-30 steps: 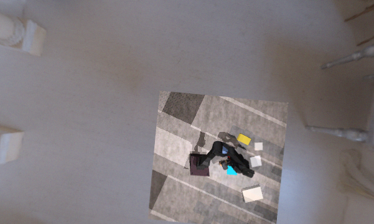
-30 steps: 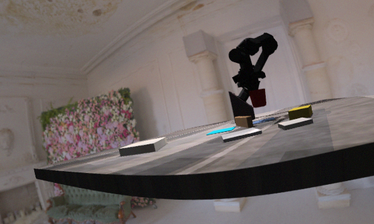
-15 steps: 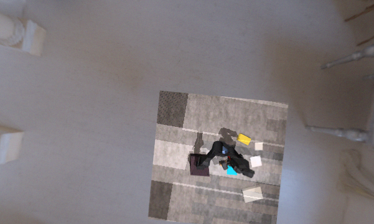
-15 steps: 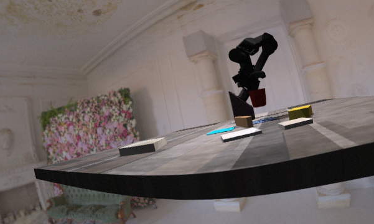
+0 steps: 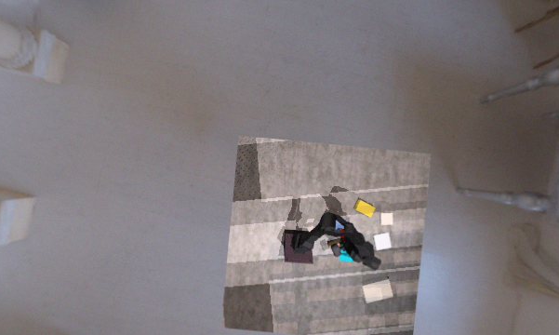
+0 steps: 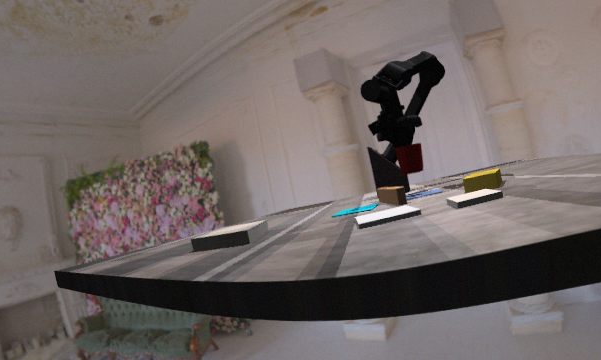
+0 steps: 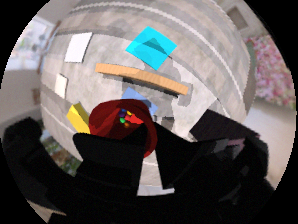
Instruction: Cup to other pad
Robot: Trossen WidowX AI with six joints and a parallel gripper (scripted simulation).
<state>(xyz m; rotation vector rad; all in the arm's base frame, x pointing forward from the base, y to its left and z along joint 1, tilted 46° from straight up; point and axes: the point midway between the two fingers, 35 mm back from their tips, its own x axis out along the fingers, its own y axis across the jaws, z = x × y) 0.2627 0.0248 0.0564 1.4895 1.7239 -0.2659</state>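
Now: the cyan pad 150 mm to the right of my gripper tip, 110 mm below it and 80 mm ahead of it. Round my gripper tip: brown block 90 mm below, 60 mm to the right, 50 mm ahead; blue pad 110 mm below, 30 mm to the left, 20 mm ahead; red cup 30 mm ahead, 10 mm to the left.
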